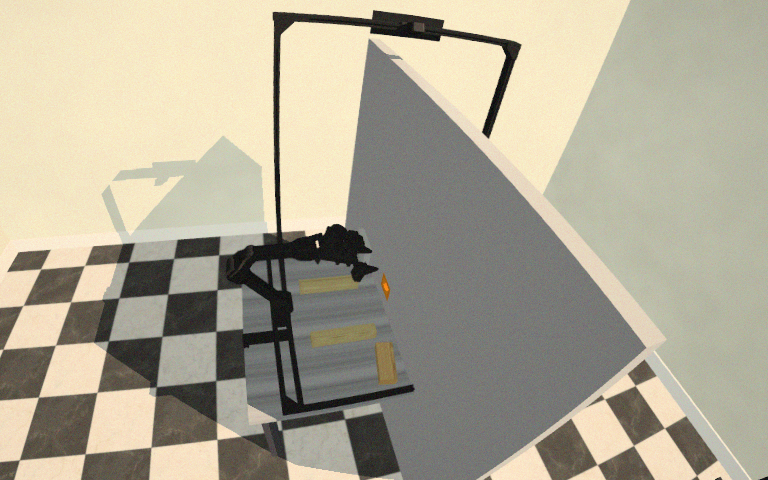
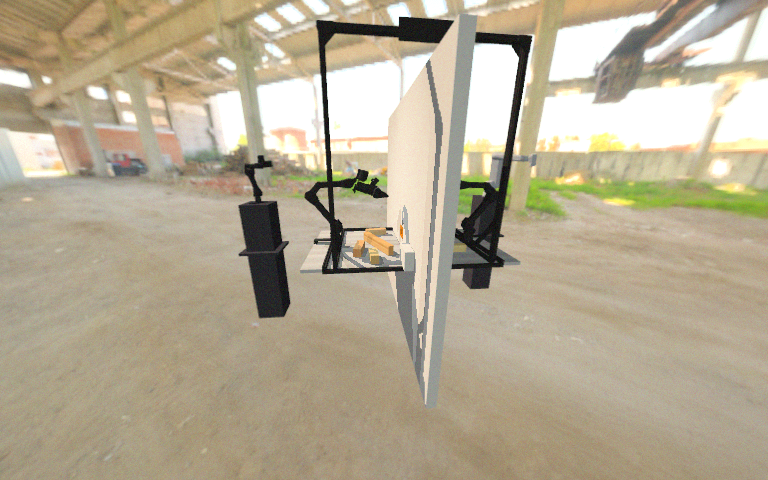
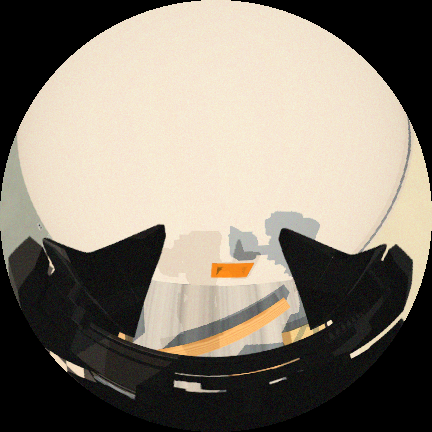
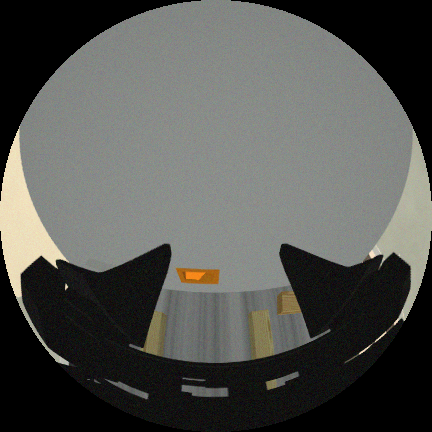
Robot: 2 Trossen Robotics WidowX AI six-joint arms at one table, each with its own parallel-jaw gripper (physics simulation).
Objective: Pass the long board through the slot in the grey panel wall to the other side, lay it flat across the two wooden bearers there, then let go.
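Frame: origin at the left arm's base, x ahead, y left, z up, level; metres.
Seen in the pictures: left gripper, fingertip midpoint: (image 2: 387, 195) (image 3: 224, 232); right gripper, fingertip midpoint: (image 1: 374, 260) (image 4: 227, 250); right arm's base, link origin: (image 1: 281, 320) (image 2: 467, 239).
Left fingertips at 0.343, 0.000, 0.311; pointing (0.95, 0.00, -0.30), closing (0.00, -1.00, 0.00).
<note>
Pixels of each thing's top centre, then the offset from my left fingertips to it, as dx, dy, dz. "spot": a spot on its surface instead.
- long board, top centre: (image 3: 229, 336) (image 2: 377, 238) -0.070, -0.039, -0.272
- orange-rimmed slot, surface spot: (image 4: 212, 276) spot: +0.127, -0.011, -0.252
- wooden block, top centre: (image 4: 305, 299) (image 1: 386, 360) +0.213, +0.254, -0.293
- pale block, surface spot: (image 2: 407, 257) spot: +0.053, -0.415, -0.258
The long board (image 2: 378, 241) (image 3: 240, 328) lies slantwise among shorter wooden blocks on the pale side of the panel wall (image 1: 481, 254) (image 2: 413, 141) (image 3: 215, 125) (image 4: 215, 150). The orange-rimmed slot (image 1: 385, 286) (image 2: 401, 231) (image 3: 237, 270) (image 4: 212, 276) is low in the wall. The two wooden bearers (image 1: 328, 284) (image 1: 343, 335) (image 4: 156, 332) (image 4: 261, 332) lie apart on the grey side. My left gripper (image 2: 385, 194) (image 3: 224, 232) is open and empty, above the board and facing the wall. My right gripper (image 1: 373, 259) (image 4: 227, 250) is open and empty, above the table near the slot.
Another wooden block (image 1: 386, 363) (image 4: 288, 303) lies beside the wall on the bearers' side. Short blocks (image 2: 359, 247) (image 2: 373, 256) lie near the long board. A pale block (image 2: 407, 257) stands against the wall at the table's near edge. A black frame (image 1: 277, 135) (image 2: 325, 113) rises around the table.
</note>
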